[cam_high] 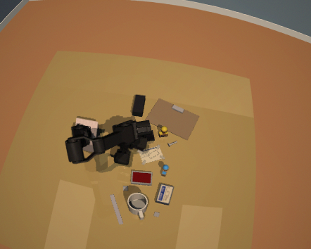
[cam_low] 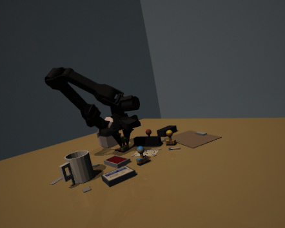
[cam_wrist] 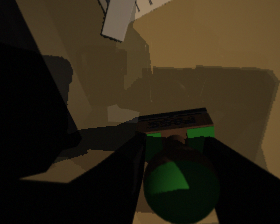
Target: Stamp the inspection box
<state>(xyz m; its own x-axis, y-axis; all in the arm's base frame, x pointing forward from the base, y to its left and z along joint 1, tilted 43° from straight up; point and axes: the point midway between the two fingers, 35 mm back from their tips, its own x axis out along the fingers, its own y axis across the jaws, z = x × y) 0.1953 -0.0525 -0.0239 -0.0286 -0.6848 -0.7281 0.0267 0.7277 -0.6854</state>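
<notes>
Now: gripper tip 90 mm short of the red ink pad, 100 mm to the left of it and 20 mm above it. From my gripper tip the other things lie so: white card 110 mm ahead, 20 mm to the left, 30 mm below; then green-knobbed stamp right at my gripper tip; then black bar 50 mm ahead, 100 mm to the left, 10 mm below.
</notes>
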